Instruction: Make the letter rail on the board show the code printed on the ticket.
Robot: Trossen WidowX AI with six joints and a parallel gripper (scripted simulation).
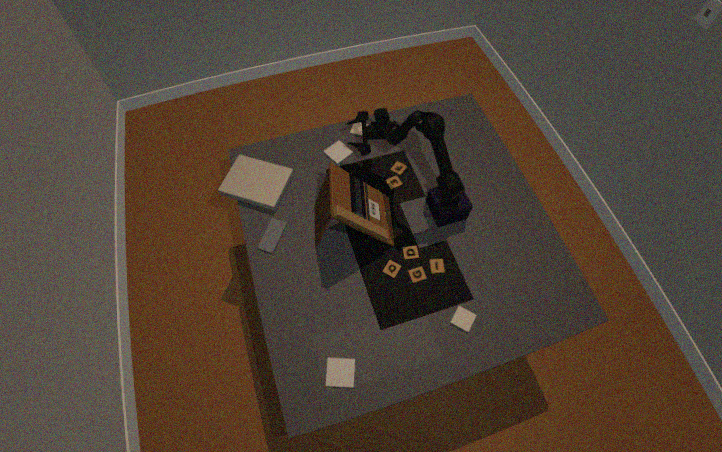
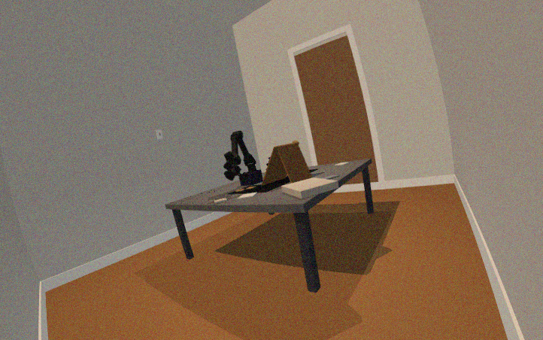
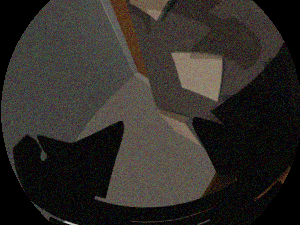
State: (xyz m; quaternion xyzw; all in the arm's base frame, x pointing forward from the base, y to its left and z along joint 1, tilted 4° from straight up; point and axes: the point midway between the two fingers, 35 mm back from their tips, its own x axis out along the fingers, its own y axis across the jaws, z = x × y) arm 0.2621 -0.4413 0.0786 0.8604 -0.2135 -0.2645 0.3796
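Now: gripper tip 2 cm short of the white ticket, 38 cm to the right of it and 4 cm above it. The rest, counted from my gripper tip: black mat: 9 cm behind, 46 cm to the left, 13 cm below; then letter tile: 19 cm behind, 17 cm to the left, 13 cm below; then flat white box: 44 cm ahead, 4 cm to the left, 11 cm below.
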